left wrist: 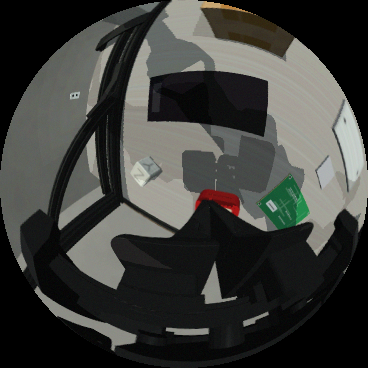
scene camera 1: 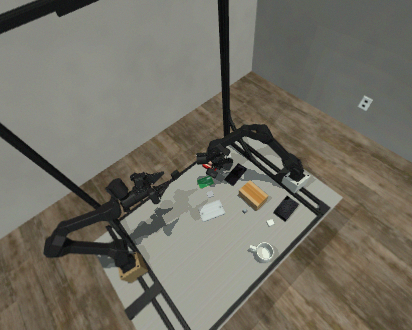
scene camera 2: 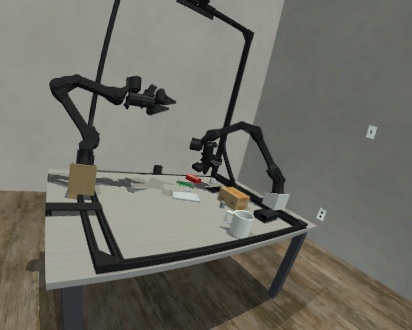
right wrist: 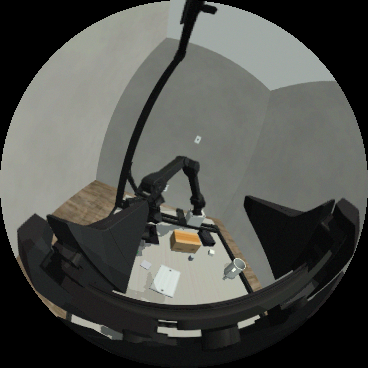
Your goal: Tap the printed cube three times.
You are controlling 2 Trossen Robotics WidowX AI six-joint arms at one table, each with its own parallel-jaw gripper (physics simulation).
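The printed cube (left wrist: 146,171) is small and pale grey, with letters on its faces. It sits on the table near the black frame, left of the fingertips in the left wrist view. In scene camera 2 the cube (scene camera 2: 213,180) is a small pale spot below the left gripper; in scene camera 1 it does not show. My left gripper (scene camera 1: 212,173) (scene camera 2: 207,169) (left wrist: 205,204) is shut and empty above the table, its tips overlapping a red block (left wrist: 218,199) in the left wrist view. My right gripper (scene camera 1: 164,186) (scene camera 2: 172,105) is open and empty, high and far from the cube.
A black tablet (scene camera 1: 236,174) (left wrist: 207,100) and a green board (scene camera 1: 205,181) (left wrist: 286,202) lie near the left gripper. A wooden box (scene camera 1: 253,195) (scene camera 2: 234,197), a pale plate (scene camera 1: 212,210) and a white mug (scene camera 1: 264,251) (scene camera 2: 241,224) are farther forward.
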